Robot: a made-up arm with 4 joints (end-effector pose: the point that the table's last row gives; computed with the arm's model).
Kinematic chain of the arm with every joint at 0, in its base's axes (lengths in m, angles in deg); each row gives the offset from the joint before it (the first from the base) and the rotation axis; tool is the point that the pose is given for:
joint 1: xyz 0 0 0.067 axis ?
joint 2: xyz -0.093 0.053 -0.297 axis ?
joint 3: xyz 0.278 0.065 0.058 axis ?
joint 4: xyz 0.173 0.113 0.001 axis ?
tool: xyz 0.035 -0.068 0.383
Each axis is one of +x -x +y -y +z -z.
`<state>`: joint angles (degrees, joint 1 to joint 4).
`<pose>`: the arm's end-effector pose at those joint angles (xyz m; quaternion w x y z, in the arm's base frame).
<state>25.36 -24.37 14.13 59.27</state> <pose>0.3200 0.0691 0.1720 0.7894 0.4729 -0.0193 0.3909</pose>
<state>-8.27 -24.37 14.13 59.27</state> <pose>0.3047 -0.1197 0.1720 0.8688 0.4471 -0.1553 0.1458</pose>
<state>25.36 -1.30 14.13 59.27</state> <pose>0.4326 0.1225 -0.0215 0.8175 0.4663 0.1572 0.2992</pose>
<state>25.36 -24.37 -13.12 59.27</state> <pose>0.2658 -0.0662 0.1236 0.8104 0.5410 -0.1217 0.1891</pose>
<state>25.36 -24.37 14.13 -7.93</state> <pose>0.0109 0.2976 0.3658 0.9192 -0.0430 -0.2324 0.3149</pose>
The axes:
joint 1: +z
joint 2: +y
joint 3: +z
joint 4: +x

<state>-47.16 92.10 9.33 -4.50</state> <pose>0.3939 -0.0924 -0.7171 0.6694 0.3147 0.6426 -0.1999</pose>
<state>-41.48 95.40 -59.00 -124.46</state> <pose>-0.0814 0.3127 -1.0026 0.1009 -0.4333 0.7984 0.4058</pose>
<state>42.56 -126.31 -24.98 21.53</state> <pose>-0.4517 -0.4855 -0.1161 0.3458 0.5706 -0.7157 0.2063</pose>
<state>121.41 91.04 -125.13 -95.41</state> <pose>0.2970 0.1664 -0.7994 0.0300 -0.9194 -0.2466 -0.3048</pose>
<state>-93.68 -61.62 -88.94 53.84</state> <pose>-0.0766 0.2793 -0.0806 0.0079 0.0278 0.8450 0.5339</pose>
